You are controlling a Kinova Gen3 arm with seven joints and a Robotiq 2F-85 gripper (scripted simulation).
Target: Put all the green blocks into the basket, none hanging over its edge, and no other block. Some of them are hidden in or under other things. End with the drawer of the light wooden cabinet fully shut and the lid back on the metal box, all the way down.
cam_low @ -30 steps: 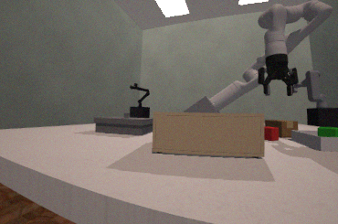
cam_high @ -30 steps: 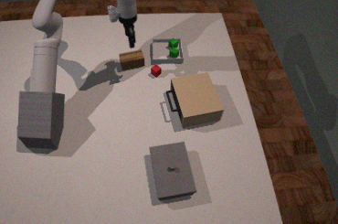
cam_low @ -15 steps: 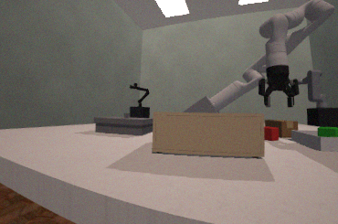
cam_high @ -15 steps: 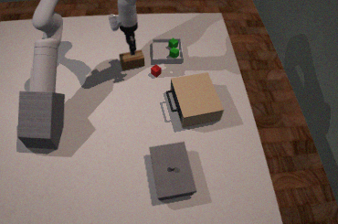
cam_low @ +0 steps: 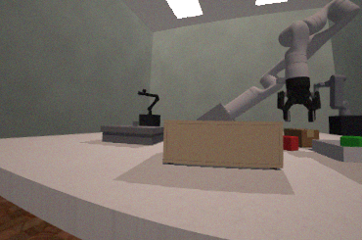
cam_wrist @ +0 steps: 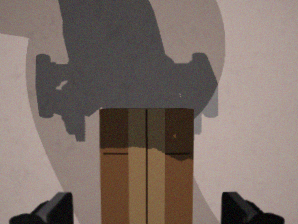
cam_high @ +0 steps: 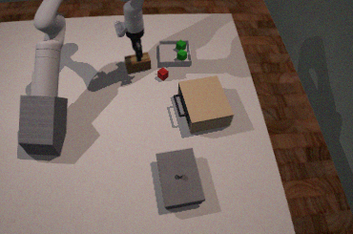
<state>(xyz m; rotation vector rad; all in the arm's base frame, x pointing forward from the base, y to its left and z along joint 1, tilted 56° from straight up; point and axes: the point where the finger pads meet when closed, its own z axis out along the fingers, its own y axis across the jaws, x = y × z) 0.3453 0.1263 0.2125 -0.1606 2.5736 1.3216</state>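
My hand is 5 cm above the cardboard box. The rest, counted from my hand: basket: 17 cm ahead, 7 cm below, 6 cm to the left; then blue block: 7 cm below, 2 cm behind; then red block: 11 cm ahead, 7 cm to the right, 7 cm below.
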